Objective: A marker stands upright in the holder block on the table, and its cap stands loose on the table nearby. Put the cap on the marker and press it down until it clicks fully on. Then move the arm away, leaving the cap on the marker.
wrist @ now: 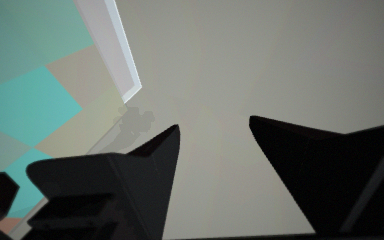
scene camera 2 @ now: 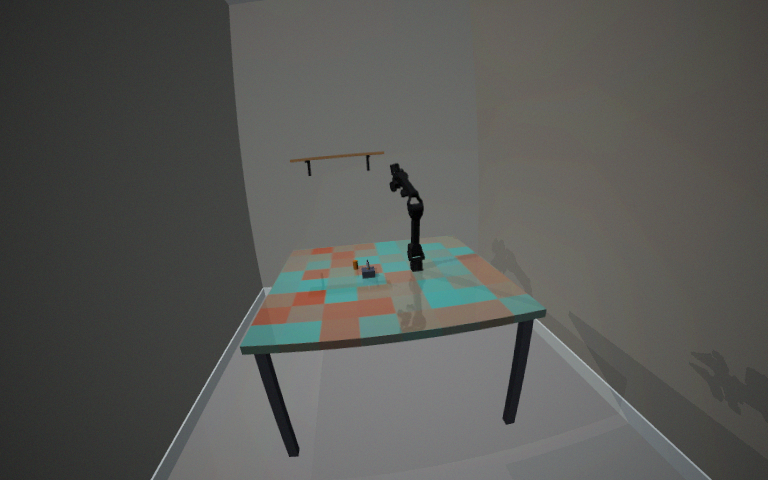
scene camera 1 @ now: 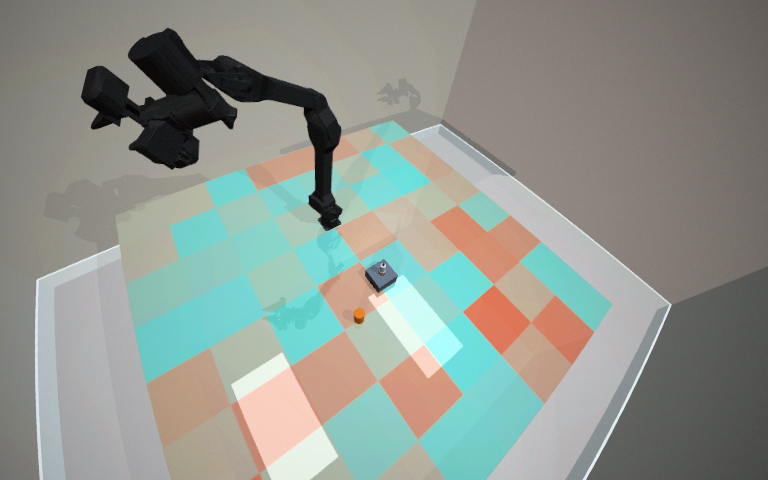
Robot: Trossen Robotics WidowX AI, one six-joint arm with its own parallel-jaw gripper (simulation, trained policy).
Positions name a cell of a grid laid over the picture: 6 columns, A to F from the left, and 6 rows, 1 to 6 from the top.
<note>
I see my gripper (scene camera 1: A2).
My gripper also shows in the wrist view (wrist: D4).
</note>
